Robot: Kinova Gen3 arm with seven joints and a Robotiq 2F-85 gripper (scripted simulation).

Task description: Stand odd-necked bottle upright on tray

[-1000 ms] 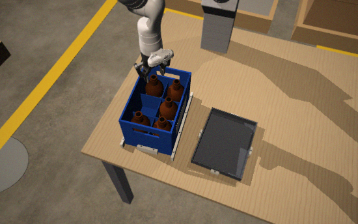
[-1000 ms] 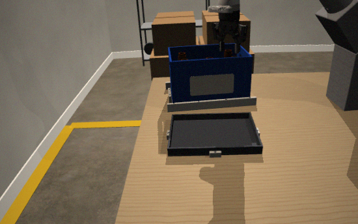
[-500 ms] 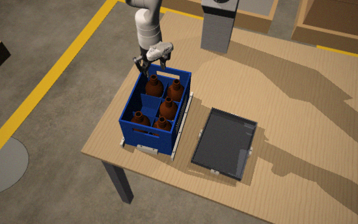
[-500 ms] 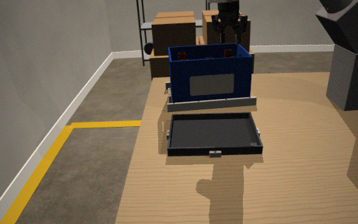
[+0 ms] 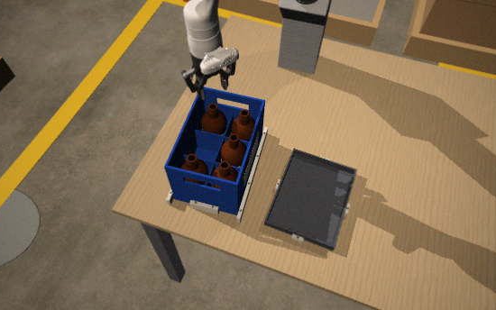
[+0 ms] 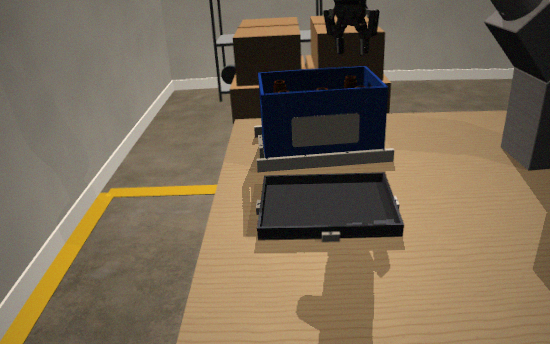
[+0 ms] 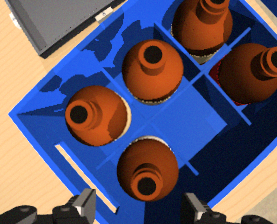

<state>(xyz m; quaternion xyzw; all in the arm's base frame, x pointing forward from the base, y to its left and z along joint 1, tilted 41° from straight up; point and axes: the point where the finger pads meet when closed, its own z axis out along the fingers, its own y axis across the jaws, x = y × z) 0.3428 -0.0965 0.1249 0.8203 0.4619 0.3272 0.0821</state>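
The blue crate is 7 cm ahead of my hand, 6 cm to the left of it and 15 cm below it. Also, from my hand: dark grey tray: 2 cm ahead, 33 cm to the left, 22 cm below.
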